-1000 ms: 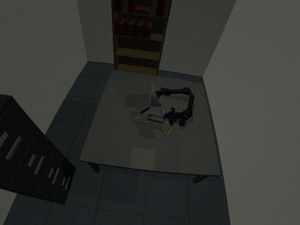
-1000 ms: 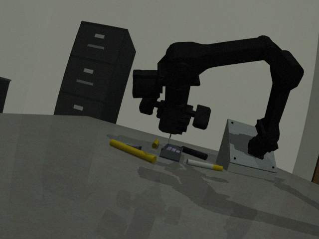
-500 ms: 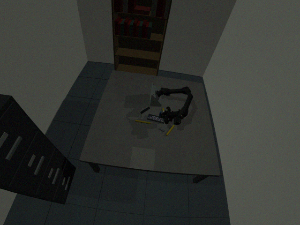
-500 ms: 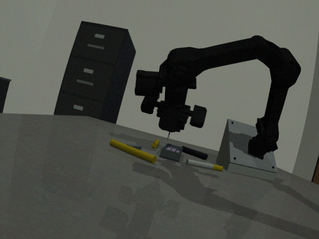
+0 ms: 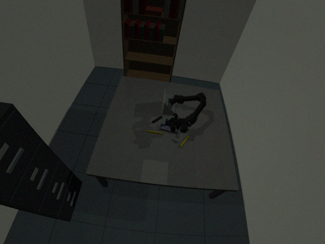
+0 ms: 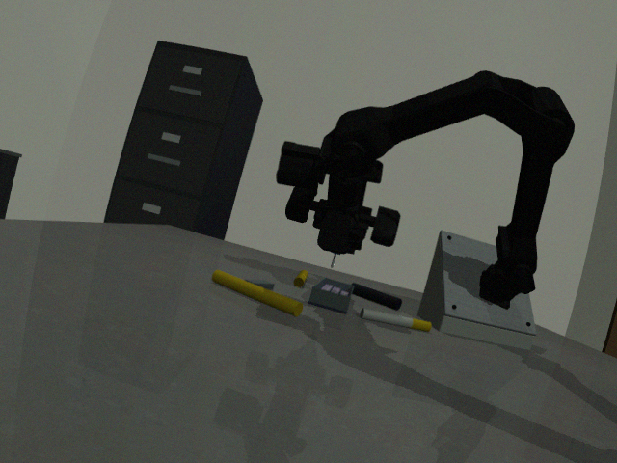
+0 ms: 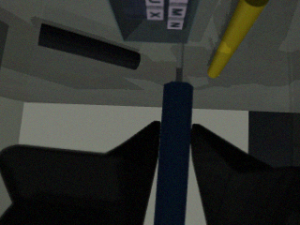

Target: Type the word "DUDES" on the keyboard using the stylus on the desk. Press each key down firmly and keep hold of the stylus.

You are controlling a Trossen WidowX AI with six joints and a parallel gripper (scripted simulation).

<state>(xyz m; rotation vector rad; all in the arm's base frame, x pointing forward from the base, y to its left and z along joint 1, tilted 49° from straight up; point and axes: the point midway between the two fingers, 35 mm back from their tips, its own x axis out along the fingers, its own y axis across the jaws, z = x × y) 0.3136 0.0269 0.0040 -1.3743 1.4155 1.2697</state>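
Now: the black cylinder 10 cm behind my gripper tip, 9 cm to the right of it and 10 cm below it. The rest, counted from my gripper tip: blue stylus: 1 cm below; long yellow cylinder: 9 cm ahead, 21 cm to the left, 10 cm below; stylus tip: 5 cm below.
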